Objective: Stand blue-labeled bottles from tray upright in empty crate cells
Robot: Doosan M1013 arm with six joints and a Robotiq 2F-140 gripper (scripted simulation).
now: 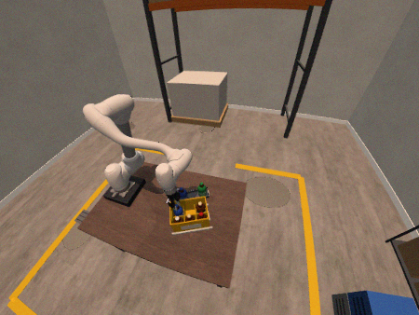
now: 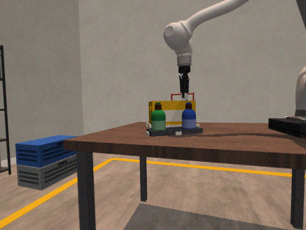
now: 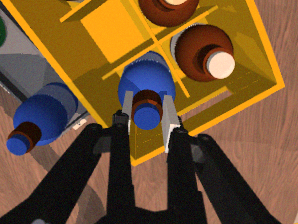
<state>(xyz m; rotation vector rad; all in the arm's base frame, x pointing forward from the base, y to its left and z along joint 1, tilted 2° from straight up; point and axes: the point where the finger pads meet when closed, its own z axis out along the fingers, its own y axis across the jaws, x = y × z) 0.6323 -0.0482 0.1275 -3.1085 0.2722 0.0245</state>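
The yellow crate is 90 mm ahead of my hand, 10 mm to the left of it and 110 mm below it. Also, from my hand: green-labeled bottle (90 mm ahead, 270 mm to the left, 110 mm below); then tray (20 mm ahead, 210 mm to the left, 180 mm below).
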